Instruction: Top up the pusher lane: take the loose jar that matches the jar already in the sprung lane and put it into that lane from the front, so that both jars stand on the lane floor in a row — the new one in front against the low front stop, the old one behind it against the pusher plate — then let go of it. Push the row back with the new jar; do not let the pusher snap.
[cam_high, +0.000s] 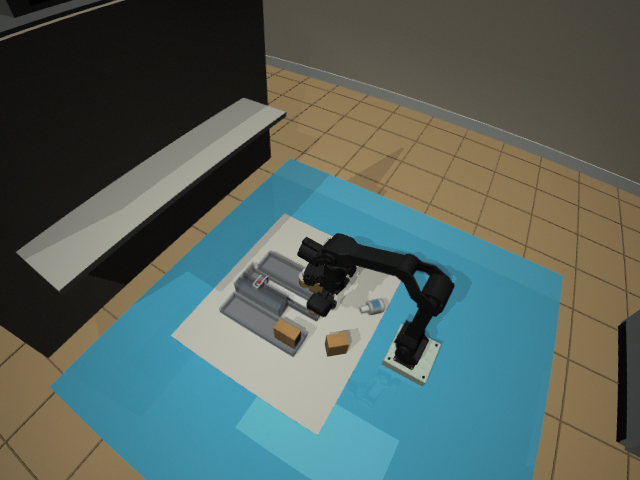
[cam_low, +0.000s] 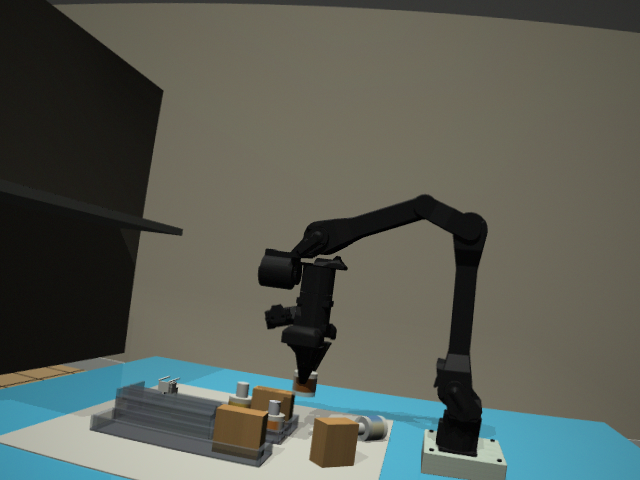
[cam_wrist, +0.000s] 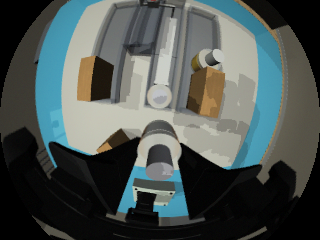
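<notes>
Right now my gripper tip is 20 cm short of the sprung lane, 9 cm above it and 3 cm to the right of it. From my gripper tip the other things lie so: red mark 23 cm ahead, 4 cm to the left, 4 cm below.
</notes>
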